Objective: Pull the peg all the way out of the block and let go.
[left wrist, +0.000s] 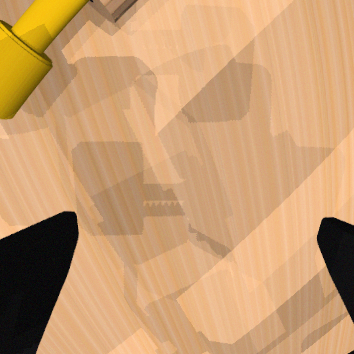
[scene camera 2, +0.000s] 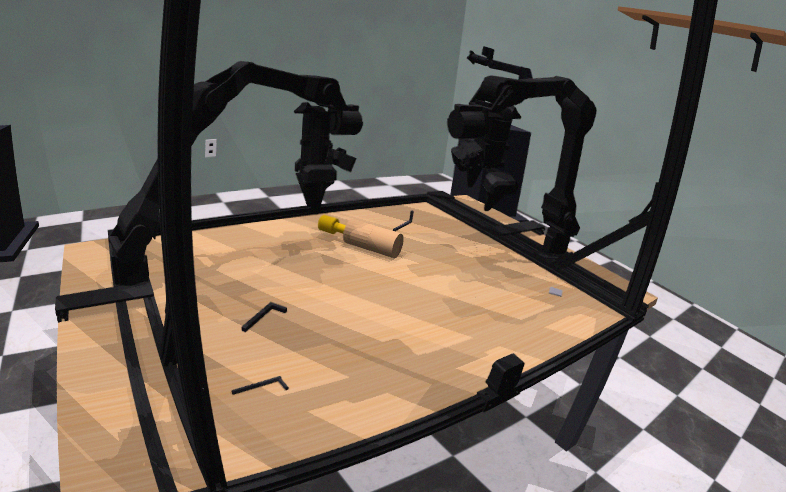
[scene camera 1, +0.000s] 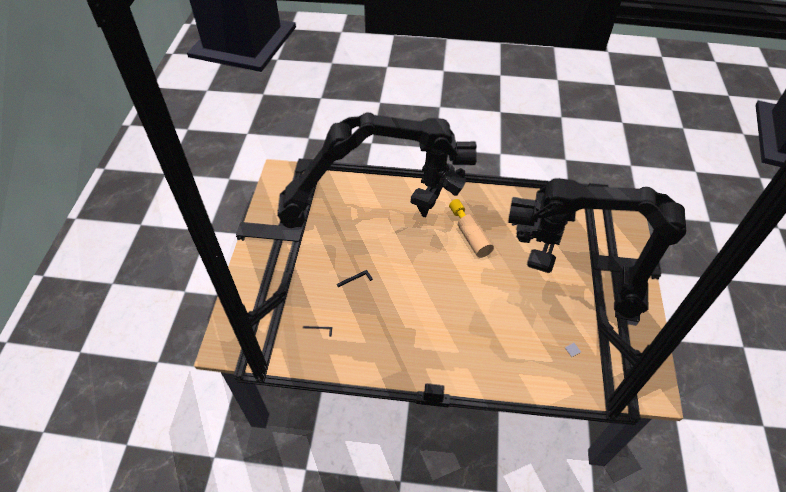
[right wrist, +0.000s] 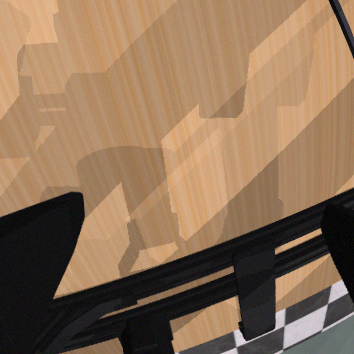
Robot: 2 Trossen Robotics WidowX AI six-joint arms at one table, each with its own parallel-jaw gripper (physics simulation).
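Pixels of known places: left gripper, fingertip midpoint: [left wrist: 202, 227] [scene camera 2: 312, 210]; right gripper, fingertip midpoint: [scene camera 2: 477, 198] [scene camera 1: 547, 249] [right wrist: 207, 211]; left arm's base, origin of the base link: [scene camera 2: 131, 281] [scene camera 1: 292, 221]; right arm's base, origin of the base link: [scene camera 2: 554, 251] [scene camera 1: 627, 309] [right wrist: 143, 330].
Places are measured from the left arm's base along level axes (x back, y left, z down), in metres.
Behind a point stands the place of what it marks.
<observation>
The tan cylindrical block [scene camera 1: 475, 236] {x -0.534, y 0.078, z -0.033 m} [scene camera 2: 372, 240] {x -0.519, y 0.074, z -0.016 m} lies on its side near the back of the table. The yellow peg [scene camera 1: 457, 207] {x -0.459, y 0.175, z -0.026 m} [scene camera 2: 328, 224] {x -0.450, y 0.171, z -0.017 m} [left wrist: 22, 75] {x -0.451, y 0.175, z -0.022 m} has a thick head, with a short stretch of thinner shaft showing between the head and the block's far end. The shaft seems to meet the block; how deep it sits is hidden. My left gripper [scene camera 1: 424, 213] {x -0.391, y 0.107, z -0.078 m} [scene camera 2: 314, 204] {x -0.391, y 0.107, z -0.078 m} [left wrist: 202, 227] {x -0.391, y 0.107, z -0.078 m} is open and empty, above the table beside the peg's head, apart from it. My right gripper [scene camera 1: 533, 248] {x -0.727, y 0.013, z -0.129 m} [scene camera 2: 480, 195] {x -0.727, y 0.013, z -0.129 m} is open and empty, raised to the right of the block.
Two black hex keys [scene camera 1: 355, 278] {x -0.243, y -0.127, z 0.014 m} [scene camera 1: 317, 328] {x -0.199, y -0.306, z 0.015 m} lie at the left of the table; another hex key [scene camera 2: 404, 222] {x -0.670, y 0.226, z 0.013 m} shows behind the block in scene camera 2. A small grey square [scene camera 1: 573, 349] {x -0.852, y -0.172, z 0.016 m} [scene camera 2: 555, 291] {x -0.849, y -0.173, z 0.016 m} lies at the right. Black frame rails border the table, with a small black box [scene camera 1: 433, 392] {x -0.537, y -0.410, z -0.035 m} at the front.
</observation>
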